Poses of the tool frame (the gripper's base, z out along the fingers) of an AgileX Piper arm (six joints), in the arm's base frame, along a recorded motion.
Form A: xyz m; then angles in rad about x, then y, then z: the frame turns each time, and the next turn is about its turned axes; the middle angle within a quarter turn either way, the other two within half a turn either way.
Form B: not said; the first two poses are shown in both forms.
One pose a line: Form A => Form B
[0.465, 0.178, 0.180, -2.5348, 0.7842, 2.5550] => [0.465, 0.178, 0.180, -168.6, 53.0, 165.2]
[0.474, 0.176, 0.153, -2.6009, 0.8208, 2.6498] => [0.474, 0.176, 0.153, -173.1, 52.8, 164.9]
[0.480, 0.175, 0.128, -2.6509, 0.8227, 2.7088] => [0.480, 0.175, 0.128, -174.8, 51.7, 165.4]
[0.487, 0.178, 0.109, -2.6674, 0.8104, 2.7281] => [0.487, 0.178, 0.109, -175.1, 50.7, 165.5]
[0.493, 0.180, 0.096, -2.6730, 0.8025, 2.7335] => [0.493, 0.180, 0.096, -175.0, 50.2, 165.5]
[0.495, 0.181, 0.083, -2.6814, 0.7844, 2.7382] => [0.495, 0.181, 0.083, -174.5, 49.2, 165.8]
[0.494, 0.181, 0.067, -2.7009, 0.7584, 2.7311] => [0.494, 0.181, 0.067, -172.1, 47.8, 167.7]
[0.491, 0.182, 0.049, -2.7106, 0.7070, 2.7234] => [0.491, 0.182, 0.049, -170.1, 45.2, 168.4]
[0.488, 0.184, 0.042, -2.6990, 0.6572, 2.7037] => [0.488, 0.184, 0.042, -168.5, 43.0, 167.9]
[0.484, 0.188, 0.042, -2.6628, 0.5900, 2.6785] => [0.484, 0.188, 0.042, -167.3, 40.4, 165.4]
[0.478, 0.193, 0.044, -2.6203, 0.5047, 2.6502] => [0.478, 0.193, 0.044, -165.7, 37.2, 162.4]
